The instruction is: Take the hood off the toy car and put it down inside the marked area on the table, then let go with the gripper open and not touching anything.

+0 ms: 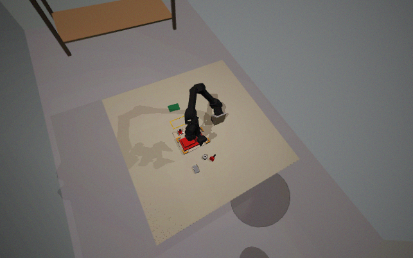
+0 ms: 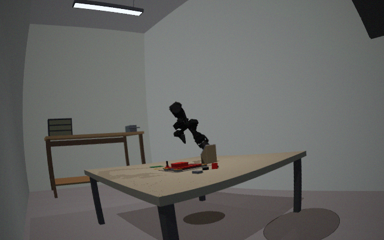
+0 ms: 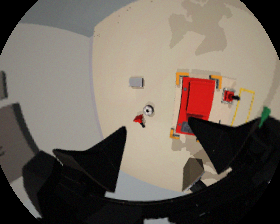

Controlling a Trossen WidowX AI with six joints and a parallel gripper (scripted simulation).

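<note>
The red hood lies 150 mm below my gripper tip, 100 mm to the right of it and 20 mm ahead of it. The rest, counted from my gripper tip: green patch 480 mm to the right, 190 mm below, 20 mm behind.
</note>
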